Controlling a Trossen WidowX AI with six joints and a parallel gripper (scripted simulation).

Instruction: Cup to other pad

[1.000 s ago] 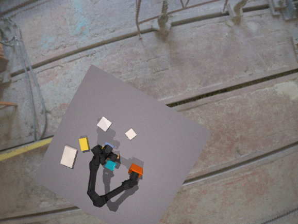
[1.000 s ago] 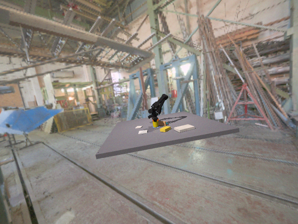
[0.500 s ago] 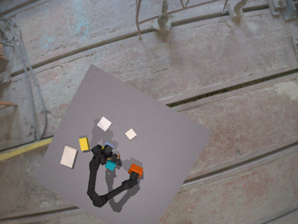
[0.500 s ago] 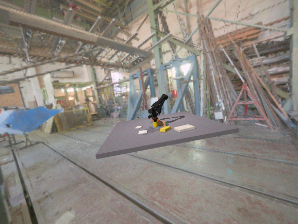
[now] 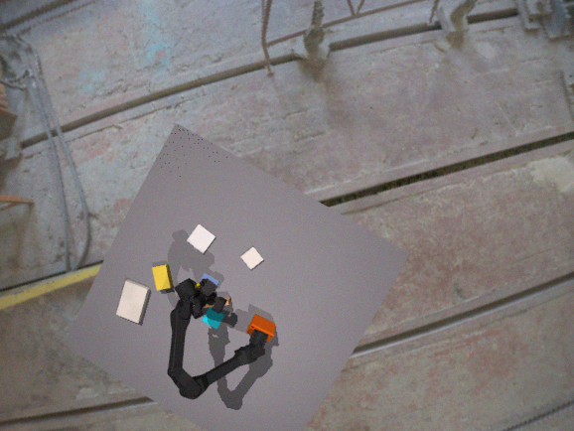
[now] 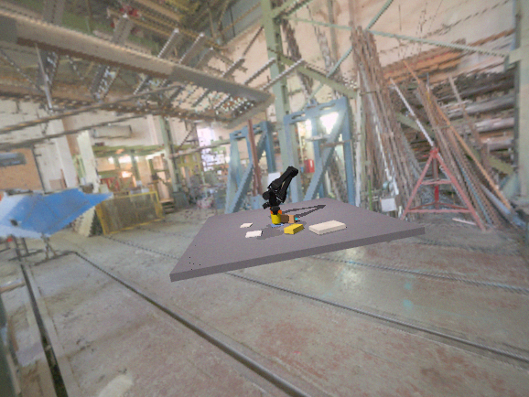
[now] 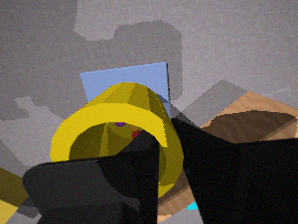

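Now: the cyan pad 5 cm behind my gripper tip, 14 cm to the left of it and 5 cm below it. The rest, counted from my gripper tip: yellow cup: 2 cm ahead; then light blue pad: 3 cm ahead, 5 cm below; then wooden bar: 1 cm behind, 7 cm to the left, 3 cm below.
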